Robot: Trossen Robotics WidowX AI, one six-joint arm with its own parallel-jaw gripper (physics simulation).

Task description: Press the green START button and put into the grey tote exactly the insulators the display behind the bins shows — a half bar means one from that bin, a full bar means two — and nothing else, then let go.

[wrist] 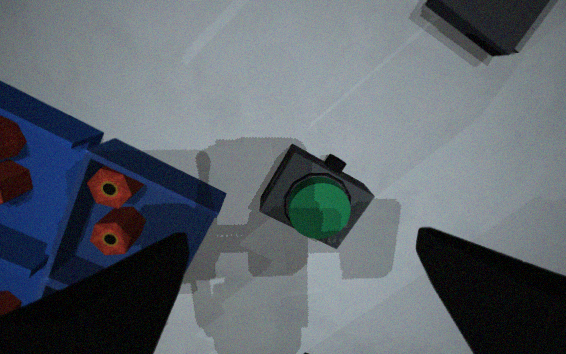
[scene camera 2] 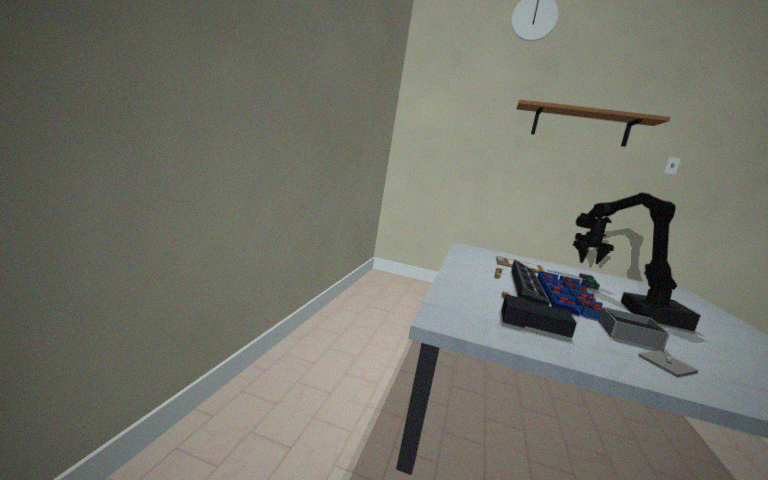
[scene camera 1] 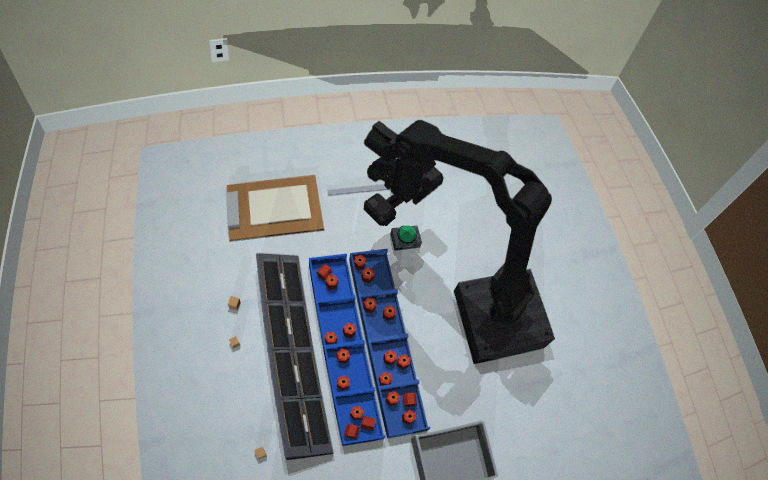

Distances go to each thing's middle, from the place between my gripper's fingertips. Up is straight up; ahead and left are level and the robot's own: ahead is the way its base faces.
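Labels:
The dark box [scene camera 2: 516, 311] is 68 cm to the left of my hand, 27 cm ahead of it and 8 cm below it. I also see the grey tote [scene camera 1: 468, 444], which is 55 cm to the left of my hand, 3 cm behind it and 8 cm below it, whereas the brown board with cream pad [scene camera 1: 283, 206] is 29 cm ahead of my hand, 11 cm to the right and 10 cm below. The green START button [wrist: 315, 197] is 1 cm to the left of my hand, 3 cm behind it and 9 cm below it.

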